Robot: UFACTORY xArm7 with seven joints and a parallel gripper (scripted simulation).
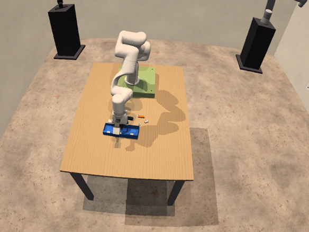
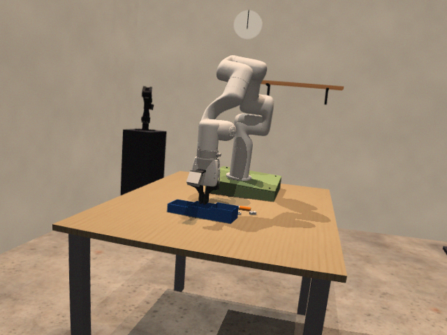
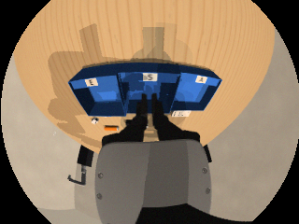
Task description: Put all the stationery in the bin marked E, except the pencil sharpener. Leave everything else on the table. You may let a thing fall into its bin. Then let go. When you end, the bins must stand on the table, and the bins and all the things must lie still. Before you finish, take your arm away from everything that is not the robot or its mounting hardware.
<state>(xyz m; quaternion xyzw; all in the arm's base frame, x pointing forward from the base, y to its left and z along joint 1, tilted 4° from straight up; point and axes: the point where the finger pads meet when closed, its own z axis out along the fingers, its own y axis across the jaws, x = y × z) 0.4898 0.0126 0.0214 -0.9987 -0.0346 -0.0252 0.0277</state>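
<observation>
Now: hand 40 mm above the blue bin tray. Round my hand: black item 130 mm behind, 60 mm below, 20 mm to the left; then orange stick 160 mm behind, 120 mm to the left, 60 mm below; then white flat piece 90 mm to the right, 80 mm behind, 60 mm below.
</observation>
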